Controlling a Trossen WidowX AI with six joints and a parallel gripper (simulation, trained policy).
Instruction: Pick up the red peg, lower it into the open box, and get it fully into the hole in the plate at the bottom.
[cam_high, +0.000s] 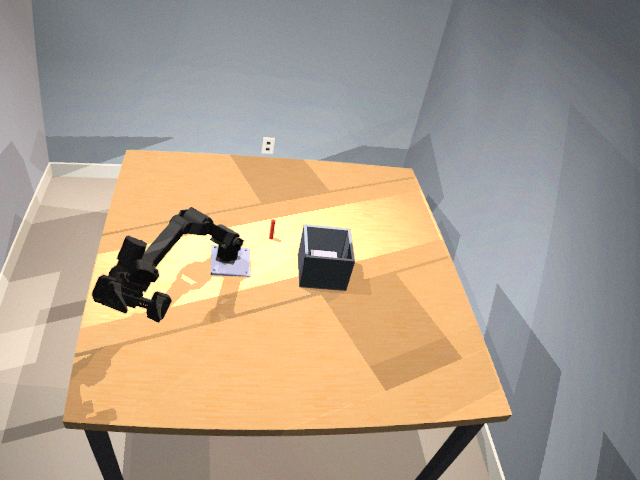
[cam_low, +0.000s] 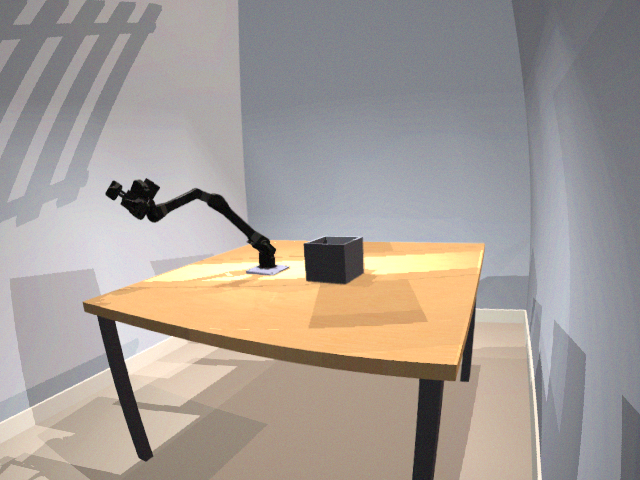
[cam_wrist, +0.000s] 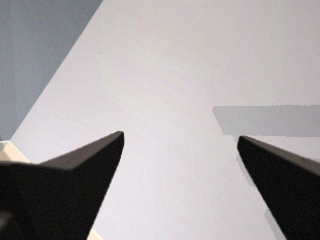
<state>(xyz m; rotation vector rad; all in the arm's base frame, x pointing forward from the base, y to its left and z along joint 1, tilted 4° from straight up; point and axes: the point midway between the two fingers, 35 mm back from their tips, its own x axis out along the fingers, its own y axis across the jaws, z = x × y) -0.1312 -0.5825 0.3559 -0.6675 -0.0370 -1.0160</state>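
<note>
Now: gripper tip 230 mm short of the red peg, 760 mm to the right of it and 340 mm above it.
</note>
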